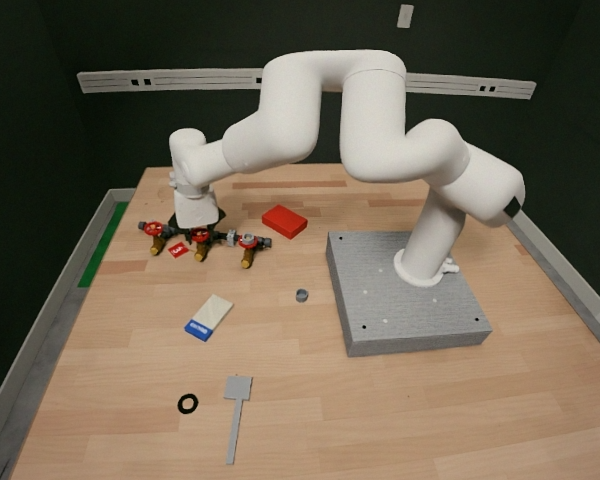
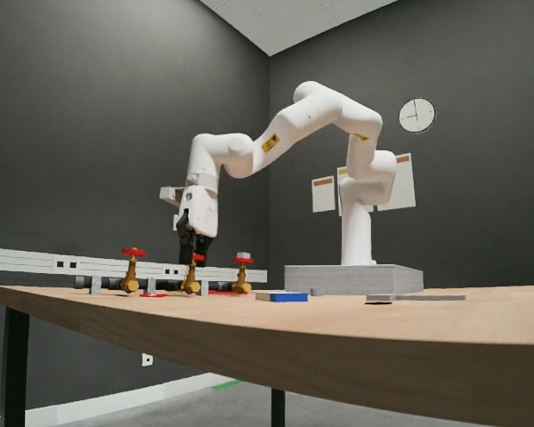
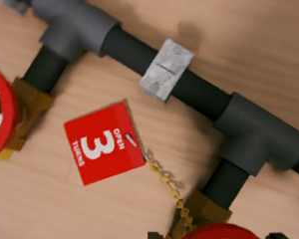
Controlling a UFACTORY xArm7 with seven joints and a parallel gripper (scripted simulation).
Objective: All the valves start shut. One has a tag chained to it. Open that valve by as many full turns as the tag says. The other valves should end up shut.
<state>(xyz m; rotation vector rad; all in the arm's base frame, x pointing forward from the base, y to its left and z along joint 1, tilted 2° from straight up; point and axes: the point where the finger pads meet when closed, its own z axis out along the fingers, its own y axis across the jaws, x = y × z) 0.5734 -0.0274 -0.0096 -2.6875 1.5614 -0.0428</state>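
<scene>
The red tag is 80 mm ahead of my hand, 20 mm to the right of it and 80 mm below it. Round my hand: blue box 80 mm behind, 200 mm to the left, 80 mm below; then red block 200 mm behind, 170 mm to the right, 70 mm below; then grey cap 130 mm behind, 10 mm to the left, 10 mm above.
</scene>
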